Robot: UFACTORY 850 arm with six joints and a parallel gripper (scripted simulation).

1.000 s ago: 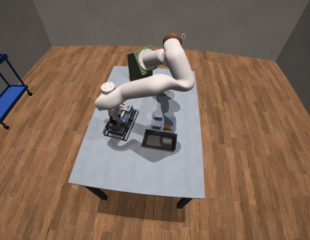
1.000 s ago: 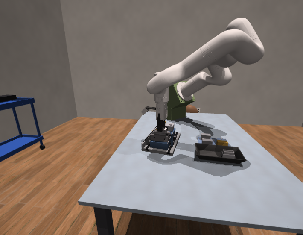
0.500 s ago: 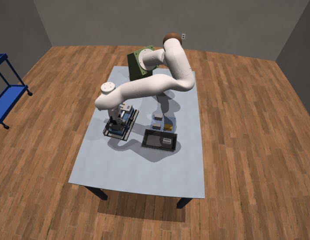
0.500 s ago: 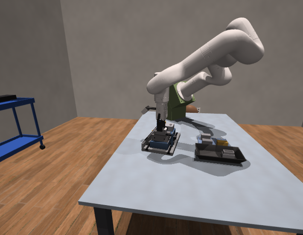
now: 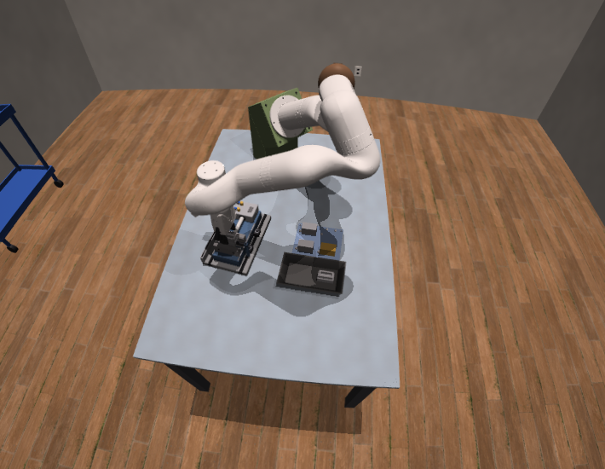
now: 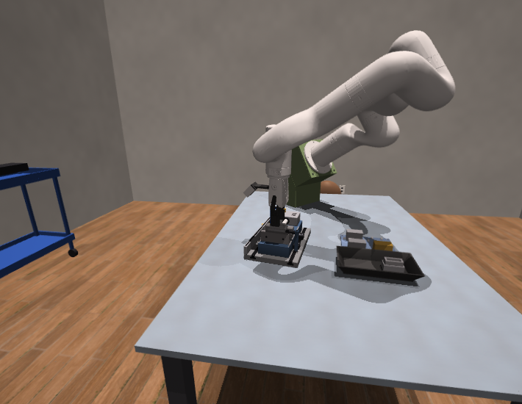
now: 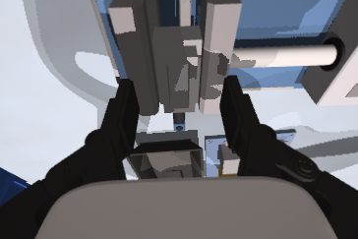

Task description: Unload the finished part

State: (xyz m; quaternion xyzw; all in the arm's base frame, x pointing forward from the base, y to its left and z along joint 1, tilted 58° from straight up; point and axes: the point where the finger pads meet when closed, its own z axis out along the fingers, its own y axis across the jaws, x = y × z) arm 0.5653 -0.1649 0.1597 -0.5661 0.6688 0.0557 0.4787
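The pale block lies 13 cm behind my hand, 26 cm to the left of it and 11 cm below it. Also, from my hand: orange block: 15 cm behind, 35 cm to the left, 11 cm below; then light blue plate: 18 cm behind, 30 cm to the left, 13 cm below; then vise actuator box: 16 cm behind, 2 cm to the right, 6 cm below.
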